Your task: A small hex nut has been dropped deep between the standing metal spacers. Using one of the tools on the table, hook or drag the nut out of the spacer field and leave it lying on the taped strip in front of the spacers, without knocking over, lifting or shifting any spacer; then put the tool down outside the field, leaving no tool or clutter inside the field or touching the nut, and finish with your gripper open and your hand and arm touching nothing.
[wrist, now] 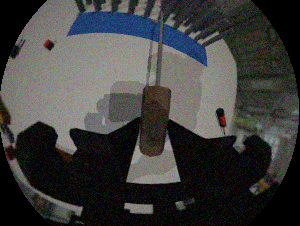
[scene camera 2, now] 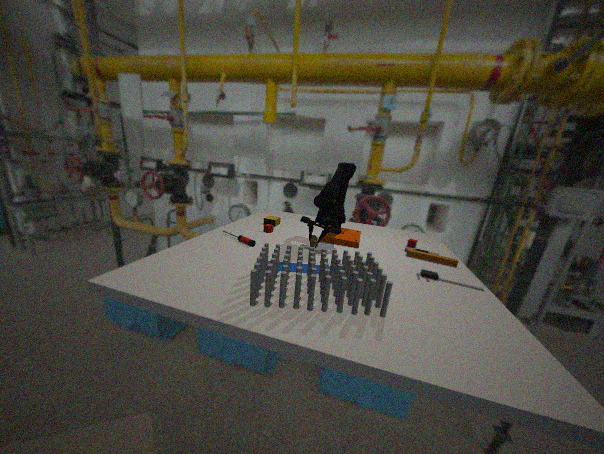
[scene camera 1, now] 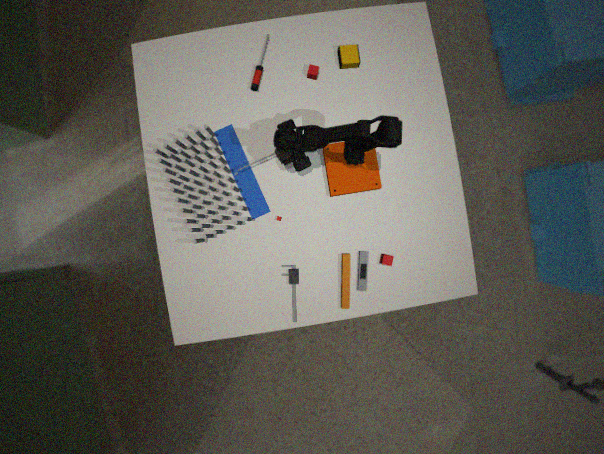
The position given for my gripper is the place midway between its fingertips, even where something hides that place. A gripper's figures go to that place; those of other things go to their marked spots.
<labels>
My gripper [wrist: 154, 121] is 0.10 m from the lens. A brown-handled tool [wrist: 155, 108]: 0.08 m from the lens. A blue taped strip [wrist: 141, 26]: 0.22 m from the lens. The marked spots on the brown-handled tool and the blue taped strip are 0.19 m apart.
</labels>
